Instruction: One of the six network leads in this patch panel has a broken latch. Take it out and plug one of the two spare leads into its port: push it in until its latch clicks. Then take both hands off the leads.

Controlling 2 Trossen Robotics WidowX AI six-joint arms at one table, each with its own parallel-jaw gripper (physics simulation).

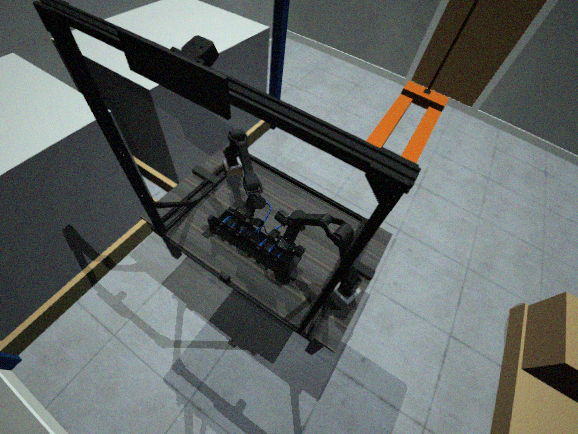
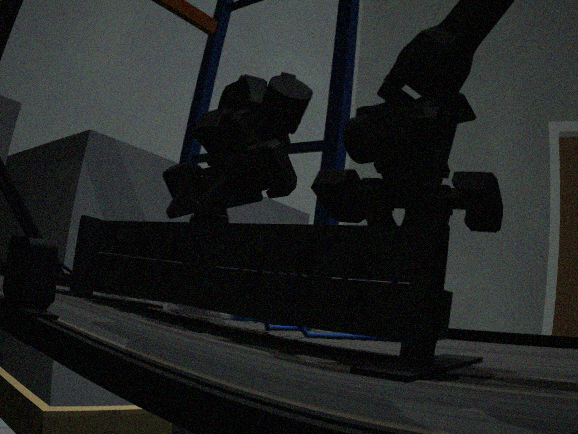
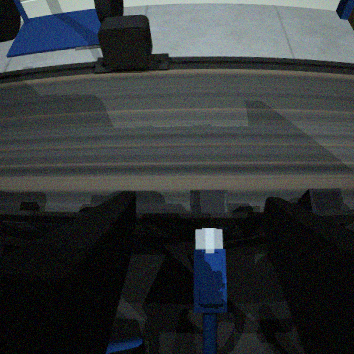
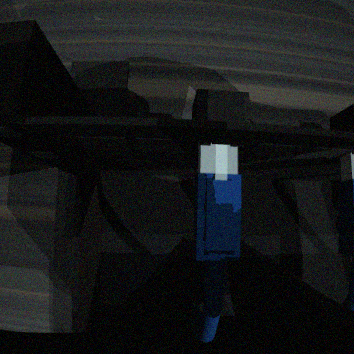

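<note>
The black patch panel stands across the wooden table, with blue network leads plugged into it. My left gripper is open at the panel. Its fingers stand apart on either side of one blue lead with a white plug, not touching it. My right gripper is shut on another blue lead, whose white plug sits at the panel's port. The right fingers are lost in the dark. A neighbouring lead shows at the right edge.
A black gantry frame spans the table. A blue post stands behind it. A black block sits at the table's far edge. A blue cable lies on the table behind the panel.
</note>
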